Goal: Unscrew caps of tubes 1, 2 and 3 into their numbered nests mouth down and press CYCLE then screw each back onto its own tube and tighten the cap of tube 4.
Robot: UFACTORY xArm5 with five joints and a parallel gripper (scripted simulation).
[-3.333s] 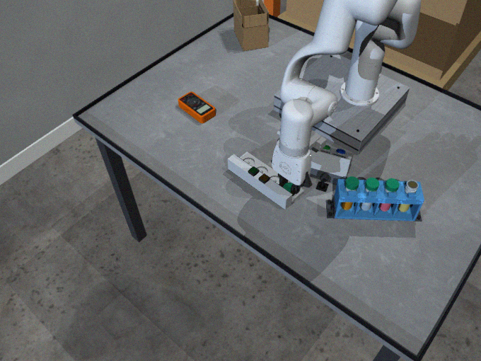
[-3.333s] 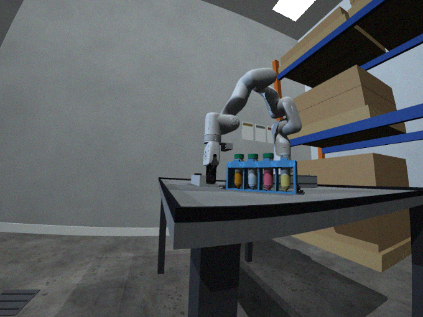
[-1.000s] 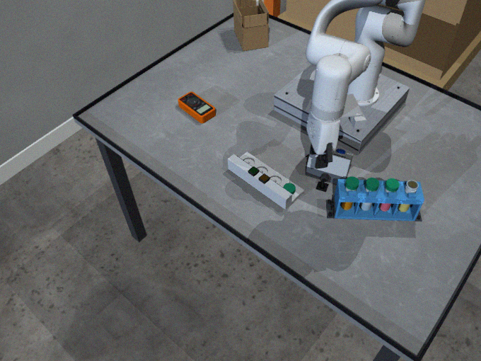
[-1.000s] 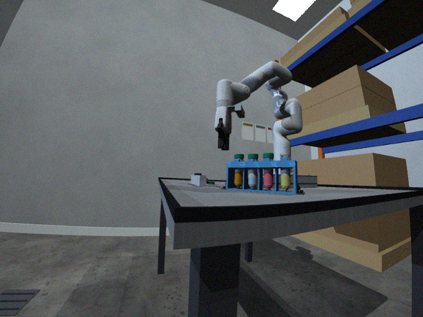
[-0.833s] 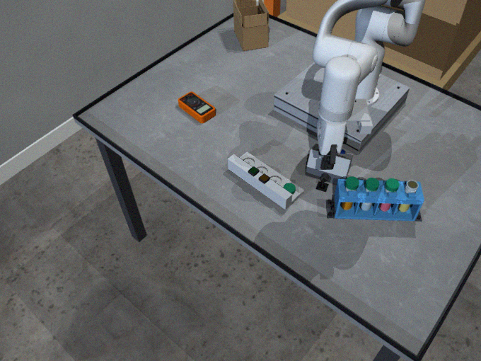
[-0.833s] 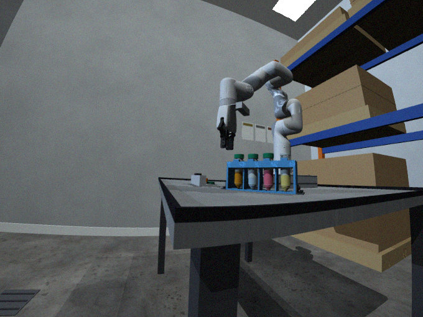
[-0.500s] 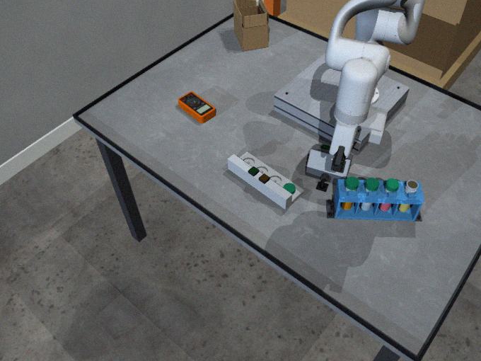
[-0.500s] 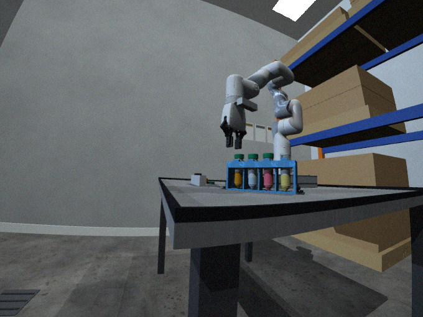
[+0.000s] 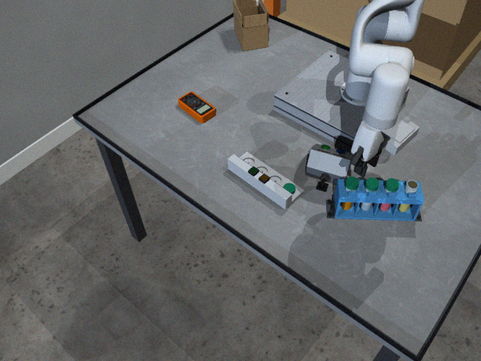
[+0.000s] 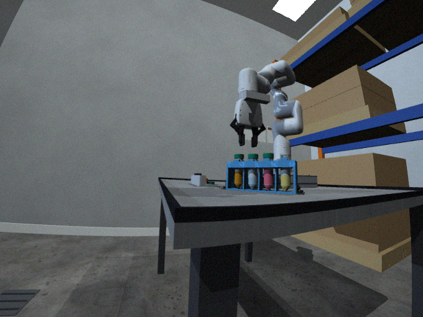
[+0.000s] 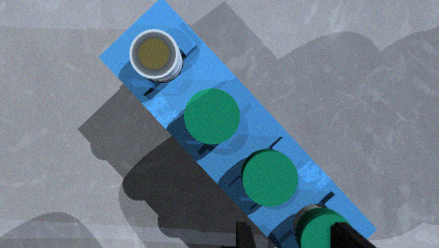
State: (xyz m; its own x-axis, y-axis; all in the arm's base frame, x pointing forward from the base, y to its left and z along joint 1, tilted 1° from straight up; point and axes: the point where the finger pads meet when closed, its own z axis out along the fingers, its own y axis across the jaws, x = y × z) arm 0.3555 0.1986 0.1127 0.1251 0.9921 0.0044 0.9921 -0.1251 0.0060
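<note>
Now: hand 60 mm above the threaded neck and 30 mm to the right of it. Also, from my hand: green key (160 mm to the right, 110 mm below, 80 mm behind); then blue key (110 mm to the right, 110 mm below, 90 mm behind); then key housing (130 mm to the right, 120 mm below, 70 mm behind).
</note>
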